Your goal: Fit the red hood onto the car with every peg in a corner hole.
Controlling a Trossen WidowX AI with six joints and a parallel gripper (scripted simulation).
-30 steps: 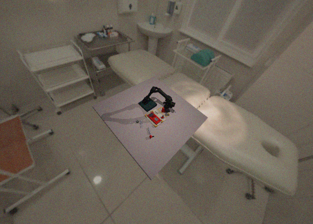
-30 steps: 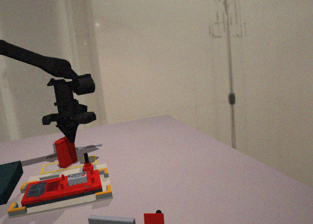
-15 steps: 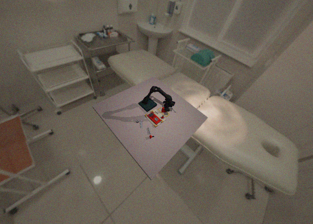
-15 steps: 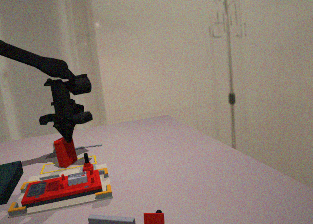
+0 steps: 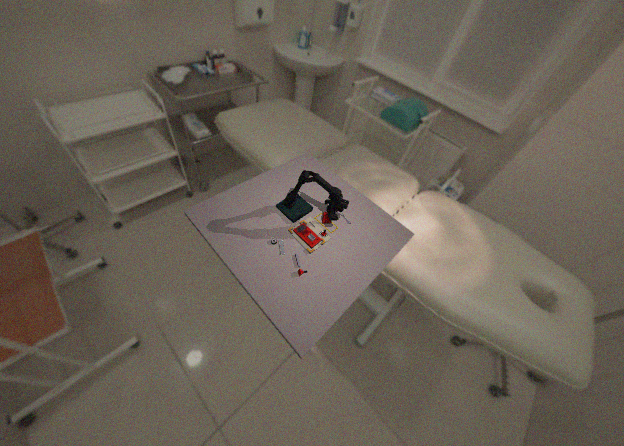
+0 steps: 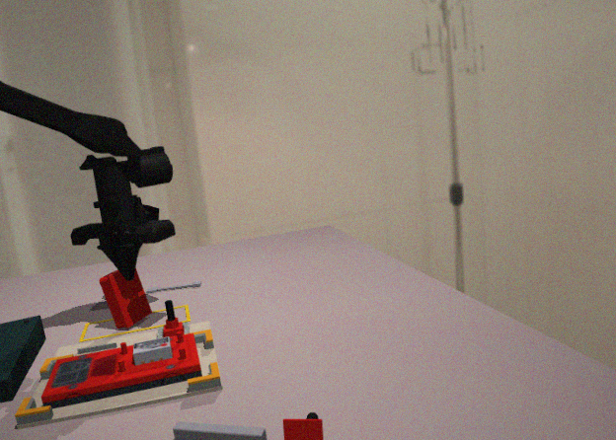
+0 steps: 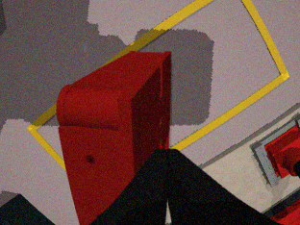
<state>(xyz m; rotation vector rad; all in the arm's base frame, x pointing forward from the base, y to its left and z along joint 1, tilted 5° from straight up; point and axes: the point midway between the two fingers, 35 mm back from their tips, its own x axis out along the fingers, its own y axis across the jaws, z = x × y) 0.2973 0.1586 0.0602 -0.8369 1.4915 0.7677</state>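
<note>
My gripper tip is now 10 mm past the red hood and 30 mm above it. From my gripper tip the other things lie so: grey engine block (50 mm ahead, 210 mm to the right, 60 mm below).
</note>
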